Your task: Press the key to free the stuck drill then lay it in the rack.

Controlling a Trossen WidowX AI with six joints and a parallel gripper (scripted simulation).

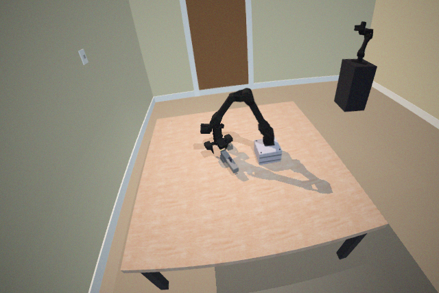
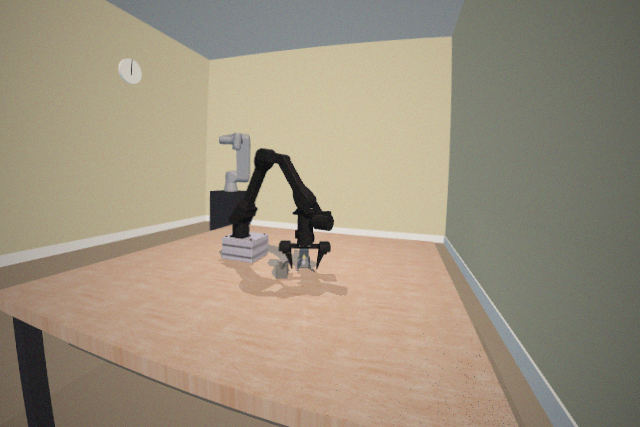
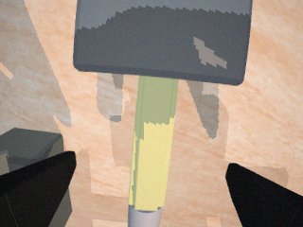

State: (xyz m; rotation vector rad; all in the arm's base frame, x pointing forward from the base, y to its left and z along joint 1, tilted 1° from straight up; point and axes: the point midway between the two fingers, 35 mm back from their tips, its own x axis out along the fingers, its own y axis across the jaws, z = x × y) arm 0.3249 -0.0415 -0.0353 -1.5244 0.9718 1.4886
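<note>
Now: the drill 20 mm behind my gripper tip, 30 mm to the left of it and 30 mm above it. Also, from my gripper tip: grey rack 60 mm behind, 60 mm to the right.
</note>
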